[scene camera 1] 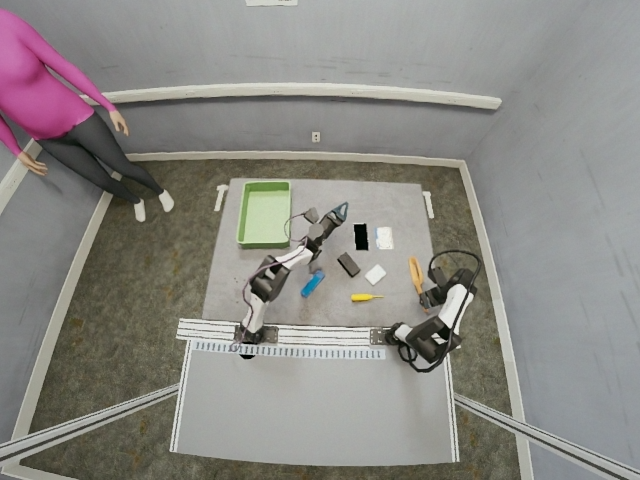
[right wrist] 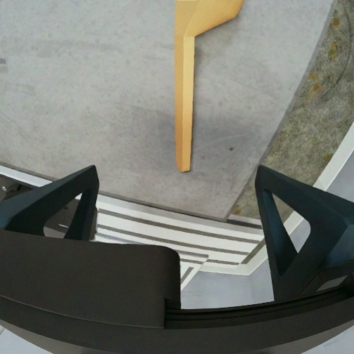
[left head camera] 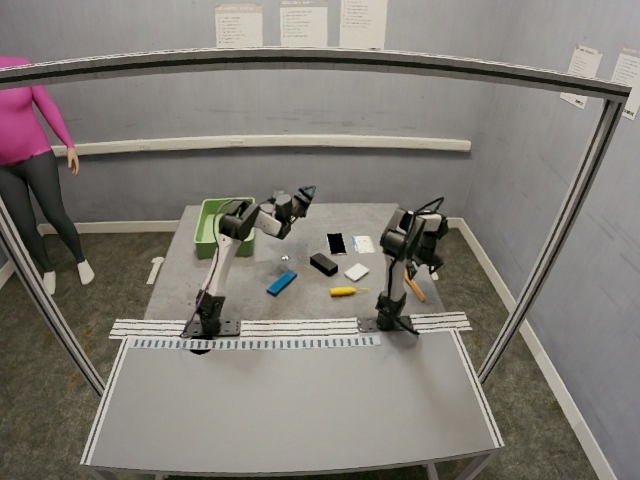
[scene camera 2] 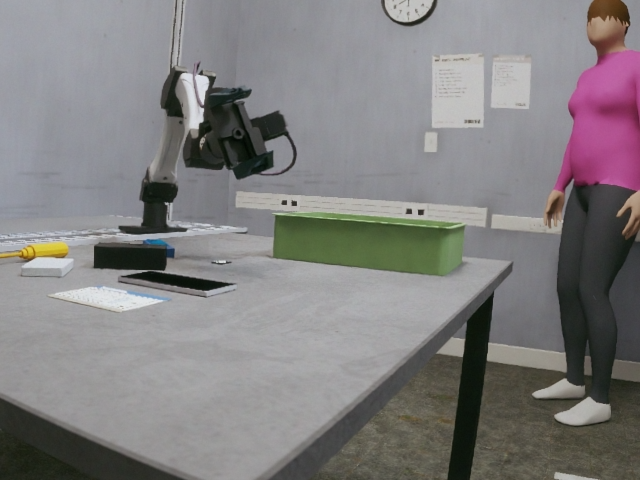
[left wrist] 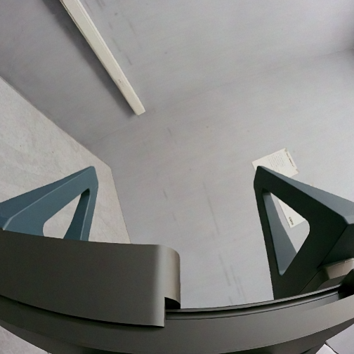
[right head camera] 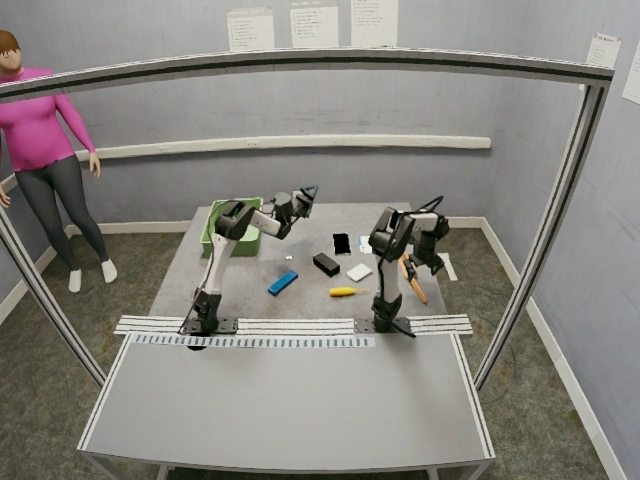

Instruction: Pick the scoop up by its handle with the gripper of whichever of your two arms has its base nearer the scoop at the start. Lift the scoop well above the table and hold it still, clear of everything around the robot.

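Seen in the pictures: left gripper, fingertip midpoint: [scene camera 1: 343,204] [left head camera: 311,193] [scene camera 2: 258,121] [right head camera: 314,193]; right gripper, fingertip midpoint: [scene camera 1: 429,299] [left head camera: 419,277] [right head camera: 421,278]; left arm's base, link origin: [scene camera 1: 256,333] [left head camera: 212,329] [scene camera 2: 154,230] [right head camera: 210,326]; right arm's base, link origin: [scene camera 1: 391,337] [left head camera: 384,325] [right head camera: 381,327].
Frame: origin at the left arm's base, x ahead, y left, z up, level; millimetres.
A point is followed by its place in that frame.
Observation:
The orange scoop [left head camera: 415,288] @[x 160, y -763, z 6 mm] [right head camera: 418,290] @[x 154, y -765, z 7 mm] [scene camera 1: 416,274] @[x 284, y -756, z -8 mm] lies on the table near its right edge, bowl toward the back and handle toward the arm rail. In the right wrist view its handle [right wrist: 184,100] points down the picture, its end between the fingertips in the image, with table showing around it. My right gripper [left head camera: 422,267] @[x 152, y -764, z 73 mm] [right head camera: 423,267] @[x 152, y -764, z 73 mm] [scene camera 1: 424,299] @[x 152, y -764, z 73 mm] [right wrist: 176,173] is open and empty, above the handle end and apart from it. My left gripper [left head camera: 307,193] @[x 531, y -375, z 220 mm] [right head camera: 310,193] @[x 531, y -375, z 220 mm] [scene camera 1: 341,210] @[x 531, y -375, z 220 mm] [scene camera 2: 241,131] @[x 531, y -375, z 220 mm] [left wrist: 175,174] is open and empty, raised high over the table's back half.
A green bin [scene camera 1: 266,214] @[x 604, y 18, z -13 mm] [scene camera 2: 361,242] @[x 604, y -114, z 32 mm] stands at the back left. A yellow screwdriver [scene camera 1: 361,297] @[x 169, y -471, z 12 mm], white box [scene camera 1: 375,274] @[x 281, y -546, z 0 mm], black box [scene camera 1: 348,264] @[x 323, y -414, z 20 mm], blue block [scene camera 1: 312,283] @[x 232, y -244, z 6 mm], phone [scene camera 1: 360,237] @[x 476, y -484, z -7 mm] and white card [scene camera 1: 384,238] @[x 476, y -612, z -13 mm] lie left of the scoop. A person [scene camera 1: 46,87] stands beyond the left side.

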